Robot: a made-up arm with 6 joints.
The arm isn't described. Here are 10 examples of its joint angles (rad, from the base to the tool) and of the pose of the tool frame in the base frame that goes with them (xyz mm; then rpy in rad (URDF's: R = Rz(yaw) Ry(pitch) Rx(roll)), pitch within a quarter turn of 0, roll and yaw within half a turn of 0).
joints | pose
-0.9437 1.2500 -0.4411 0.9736 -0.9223 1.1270 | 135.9 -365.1 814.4 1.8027 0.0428 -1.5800
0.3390 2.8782 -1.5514 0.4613 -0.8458 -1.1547 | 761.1 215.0 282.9 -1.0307 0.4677 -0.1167
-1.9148 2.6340 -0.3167 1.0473 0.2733 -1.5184 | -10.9 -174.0 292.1 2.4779 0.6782 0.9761
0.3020 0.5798 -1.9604 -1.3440 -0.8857 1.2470 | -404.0 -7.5 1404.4 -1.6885 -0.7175 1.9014
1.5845 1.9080 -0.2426 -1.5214 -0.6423 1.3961 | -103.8 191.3 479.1 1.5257 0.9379 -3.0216
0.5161 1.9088 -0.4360 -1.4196 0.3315 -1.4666 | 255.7 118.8 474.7 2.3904 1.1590 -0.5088
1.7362 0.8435 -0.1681 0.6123 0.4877 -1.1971 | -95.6 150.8 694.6 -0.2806 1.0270 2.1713
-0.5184 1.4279 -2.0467 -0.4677 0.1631 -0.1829 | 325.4 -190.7 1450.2 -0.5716 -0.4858 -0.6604
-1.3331 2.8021 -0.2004 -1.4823 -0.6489 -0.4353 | 146.4 -48.8 369.7 0.8219 0.5967 1.1071
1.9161 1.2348 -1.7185 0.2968 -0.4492 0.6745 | -90.4 235.3 1442.4 1.0273 -0.9494 1.8188
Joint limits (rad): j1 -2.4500..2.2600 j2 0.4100..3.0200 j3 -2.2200..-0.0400 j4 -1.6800..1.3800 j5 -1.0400..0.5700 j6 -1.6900..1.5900
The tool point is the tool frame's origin. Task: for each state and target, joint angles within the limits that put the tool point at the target. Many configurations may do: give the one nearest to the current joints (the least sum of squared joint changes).
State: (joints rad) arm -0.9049 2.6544 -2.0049 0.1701 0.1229 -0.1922
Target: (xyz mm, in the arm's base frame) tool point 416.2 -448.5 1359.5
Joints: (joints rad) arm -0.8256 1.7959 -2.2200 0.1716 0.0837 -0.1973
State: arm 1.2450 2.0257 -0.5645 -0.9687 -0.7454 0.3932
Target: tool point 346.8 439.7 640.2
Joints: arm 0.7491 1.9207 -0.8245 -0.8656 -0.7040 0.3990
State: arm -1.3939 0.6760 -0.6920 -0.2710 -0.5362 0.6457
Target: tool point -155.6 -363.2 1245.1
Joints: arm -2.0673 1.1853 -1.2192 -0.0941 -0.5735 0.6295
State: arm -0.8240 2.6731 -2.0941 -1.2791 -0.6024 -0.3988
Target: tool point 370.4 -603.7 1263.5
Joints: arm -1.1589 1.9632 -2.2200 -1.0956 -0.4886 -0.3552
